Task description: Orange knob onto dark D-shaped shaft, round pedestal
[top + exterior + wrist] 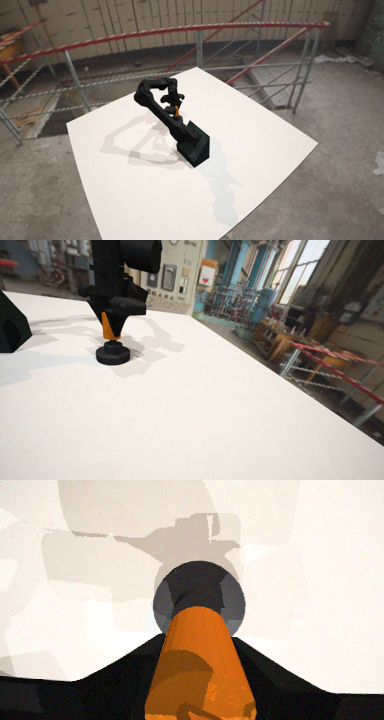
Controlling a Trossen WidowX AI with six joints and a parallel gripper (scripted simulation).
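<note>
My gripper tip is now 20 mm below the orange knob. Also, from my gripper tip: dark round pedestal: 40 mm below.
</note>
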